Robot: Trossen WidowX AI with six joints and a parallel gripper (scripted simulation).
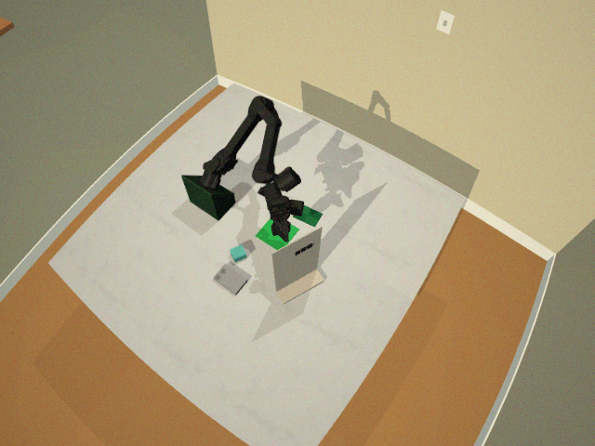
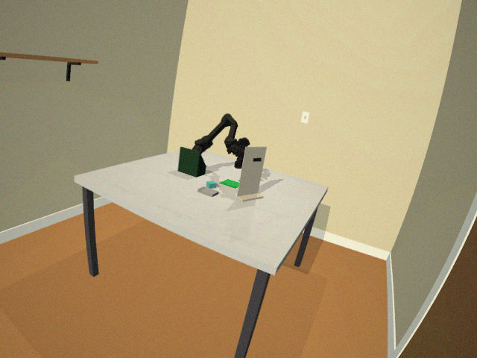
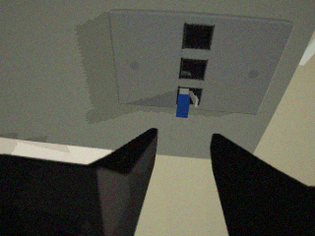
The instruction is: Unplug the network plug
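Right now my gripper tip is 4 cm short of the network plug and 2 cm to the left of it. Round my gripper tip: green marked square 23 cm below, 11 cm to the left, 11 cm behind; then pale thin tab 4 cm ahead, 2 cm to the right, 1 cm above; then upright grey panel 9 cm below, 6 cm ahead, 2 cm to the right.
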